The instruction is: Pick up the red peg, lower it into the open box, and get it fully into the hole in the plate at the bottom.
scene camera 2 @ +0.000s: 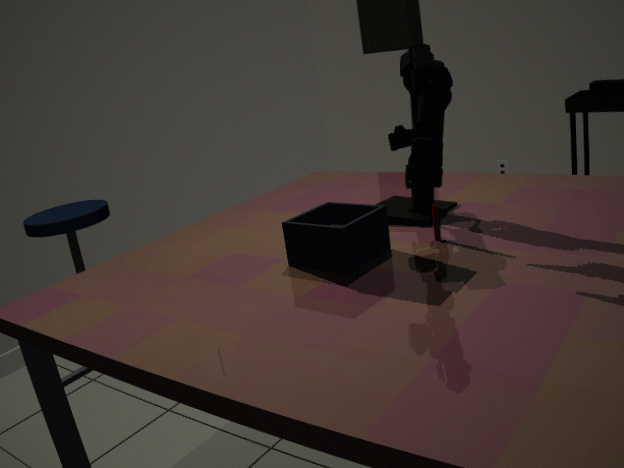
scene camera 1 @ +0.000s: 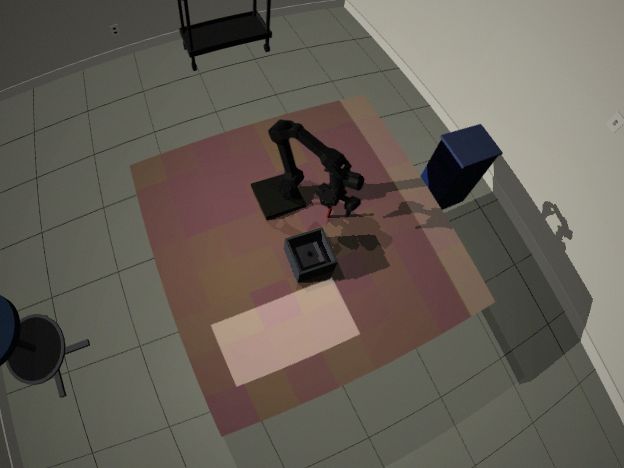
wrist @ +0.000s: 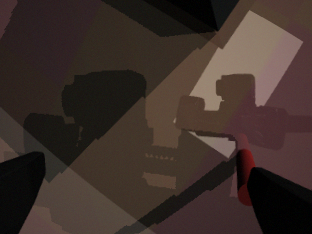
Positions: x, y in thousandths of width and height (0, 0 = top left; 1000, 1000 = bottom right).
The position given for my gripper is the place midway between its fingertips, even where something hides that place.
Observation:
In view: my gripper (scene camera 2: 680, 413) and a dark box (scene camera 2: 499, 520).
The dark box is seen too in scene camera 1 (scene camera 1: 467, 520). My gripper shows as well in scene camera 1 (scene camera 1: 542, 454) and in the wrist view (wrist: 479, 733).

